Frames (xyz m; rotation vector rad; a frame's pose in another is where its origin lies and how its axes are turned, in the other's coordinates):
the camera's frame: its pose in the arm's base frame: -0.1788 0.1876 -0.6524 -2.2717 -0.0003 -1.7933
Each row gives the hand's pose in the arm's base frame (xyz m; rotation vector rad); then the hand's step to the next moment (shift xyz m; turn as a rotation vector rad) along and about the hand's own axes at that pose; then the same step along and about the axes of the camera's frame.
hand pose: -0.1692 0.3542 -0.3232 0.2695 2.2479 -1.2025
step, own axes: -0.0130 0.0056 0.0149 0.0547 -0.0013 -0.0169
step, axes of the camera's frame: 0.0029 0.0110 0.0171 -0.0359 -0.0115 -0.0432
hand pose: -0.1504 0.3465 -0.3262 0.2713 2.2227 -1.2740
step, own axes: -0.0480 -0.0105 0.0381 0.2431 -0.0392 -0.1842
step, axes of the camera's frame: 0.0356 0.0357 0.0364 -0.1194 -0.1442 -0.2440
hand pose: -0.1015 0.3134 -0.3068 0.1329 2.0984 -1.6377
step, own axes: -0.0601 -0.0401 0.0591 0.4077 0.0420 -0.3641
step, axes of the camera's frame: 0.0705 0.0515 0.0332 -0.2901 -0.3016 -0.3542
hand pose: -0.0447 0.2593 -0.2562 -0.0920 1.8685 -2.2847
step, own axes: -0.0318 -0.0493 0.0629 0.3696 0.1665 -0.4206
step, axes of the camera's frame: 0.0764 0.0375 0.0126 -0.4107 -0.3071 -0.2797
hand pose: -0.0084 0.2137 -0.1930 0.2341 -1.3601 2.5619
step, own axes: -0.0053 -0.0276 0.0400 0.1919 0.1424 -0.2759
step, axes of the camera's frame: 0.0473 0.0123 0.0006 -0.2933 -0.1643 -0.1421
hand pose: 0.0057 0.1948 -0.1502 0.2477 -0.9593 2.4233
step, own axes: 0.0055 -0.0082 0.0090 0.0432 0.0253 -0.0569
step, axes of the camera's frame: 0.0124 -0.0037 -0.0031 -0.0578 -0.0386 -0.0302
